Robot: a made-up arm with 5 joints.
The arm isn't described. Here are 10 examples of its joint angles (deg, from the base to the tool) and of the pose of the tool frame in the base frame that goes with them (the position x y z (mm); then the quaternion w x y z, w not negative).
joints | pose
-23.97 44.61 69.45 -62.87 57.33 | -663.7 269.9 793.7 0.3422 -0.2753 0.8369 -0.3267
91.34 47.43 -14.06 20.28 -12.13 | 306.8 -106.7 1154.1 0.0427 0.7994 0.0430 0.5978
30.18 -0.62 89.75 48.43 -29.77 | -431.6 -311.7 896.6 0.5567 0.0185 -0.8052 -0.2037
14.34 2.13 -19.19 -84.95 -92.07 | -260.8 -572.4 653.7 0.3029 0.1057 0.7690 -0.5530
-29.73 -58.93 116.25 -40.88 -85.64 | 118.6 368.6 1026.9 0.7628 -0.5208 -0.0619 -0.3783
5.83 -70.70 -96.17 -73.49 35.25 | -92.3 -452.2 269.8 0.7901 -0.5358 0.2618 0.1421
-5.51 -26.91 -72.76 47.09 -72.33 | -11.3 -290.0 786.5 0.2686 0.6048 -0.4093 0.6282
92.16 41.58 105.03 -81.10 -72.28 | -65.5 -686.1 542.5 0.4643 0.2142 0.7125 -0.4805
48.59 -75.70 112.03 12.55 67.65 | -355.4 -155.3 1118.4 0.1504 0.6655 0.5471 0.4849
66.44 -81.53 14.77 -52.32 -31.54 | -510.5 -603.1 657.7 0.0303 0.1074 -0.9934 -0.0270
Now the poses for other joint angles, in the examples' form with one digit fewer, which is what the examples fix.
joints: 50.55 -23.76 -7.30 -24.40 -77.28
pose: -82 -735 708 0.012 -0.379 0.749 -0.543
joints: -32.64 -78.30 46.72 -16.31 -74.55
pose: -269 618 857 0.504 -0.490 -0.618 -0.353
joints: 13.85 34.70 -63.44 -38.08 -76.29
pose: 258 -284 983 0.309 -0.651 0.345 -0.601
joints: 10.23 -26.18 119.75 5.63 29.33
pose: -378 269 1027 0.077 0.629 0.709 0.309
